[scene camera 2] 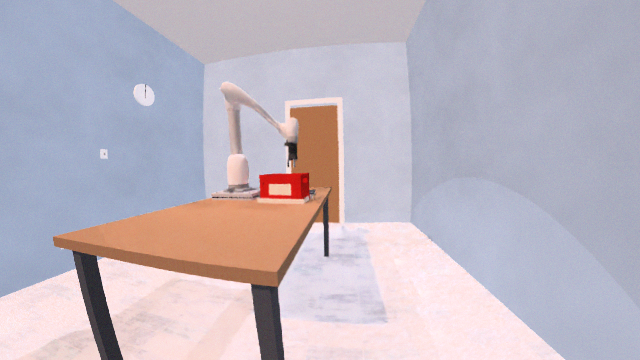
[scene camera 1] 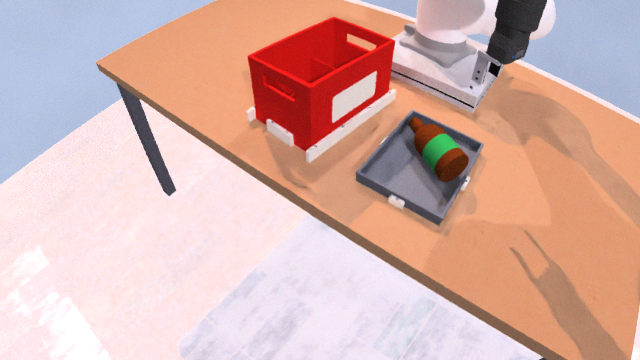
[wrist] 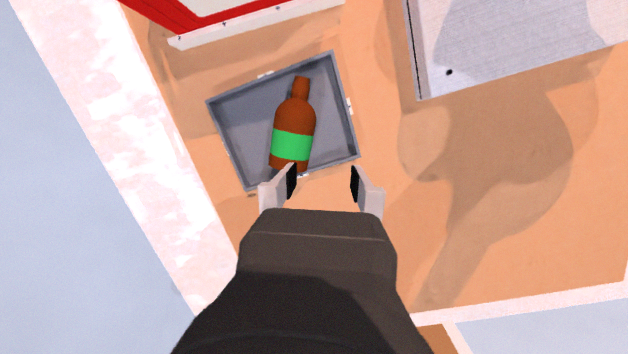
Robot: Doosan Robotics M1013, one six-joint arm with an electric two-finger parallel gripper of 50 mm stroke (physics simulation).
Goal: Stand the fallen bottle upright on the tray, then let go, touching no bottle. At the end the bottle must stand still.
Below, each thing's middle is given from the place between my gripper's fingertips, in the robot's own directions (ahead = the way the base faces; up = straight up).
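Grey tray point(scene camera 1: 400, 167): 80 mm ahead of my hand, 40 mm to the right of it and 220 mm below it.
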